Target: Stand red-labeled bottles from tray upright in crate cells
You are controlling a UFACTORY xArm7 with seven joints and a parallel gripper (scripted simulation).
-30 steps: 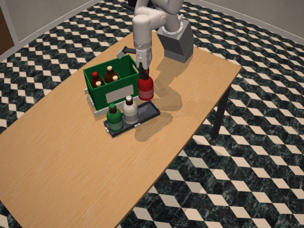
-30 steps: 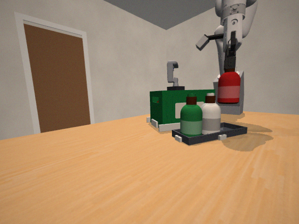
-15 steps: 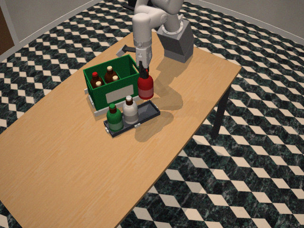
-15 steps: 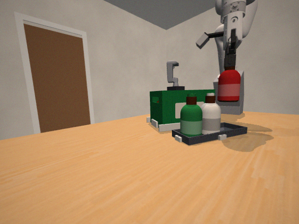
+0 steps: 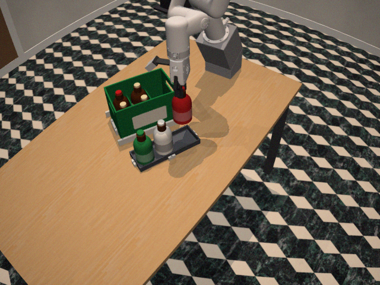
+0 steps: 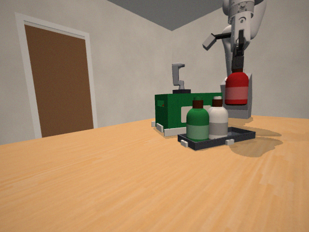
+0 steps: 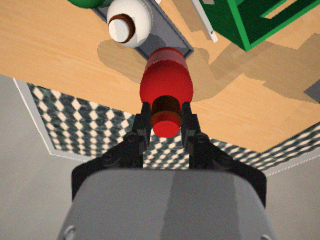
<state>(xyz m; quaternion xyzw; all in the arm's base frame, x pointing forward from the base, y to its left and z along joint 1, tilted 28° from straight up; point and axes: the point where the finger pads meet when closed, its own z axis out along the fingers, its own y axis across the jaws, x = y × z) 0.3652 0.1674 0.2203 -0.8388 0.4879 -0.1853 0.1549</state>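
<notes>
My gripper is now 70 mm above the red-labeled bottle. From my hand the other things lie so: tray 260 mm below, 80 mm ahead, 20 mm to the right; green bottle 190 mm below, 170 mm ahead, 40 mm to the right; white bottle 190 mm below, 90 mm ahead, 20 mm to the right.
</notes>
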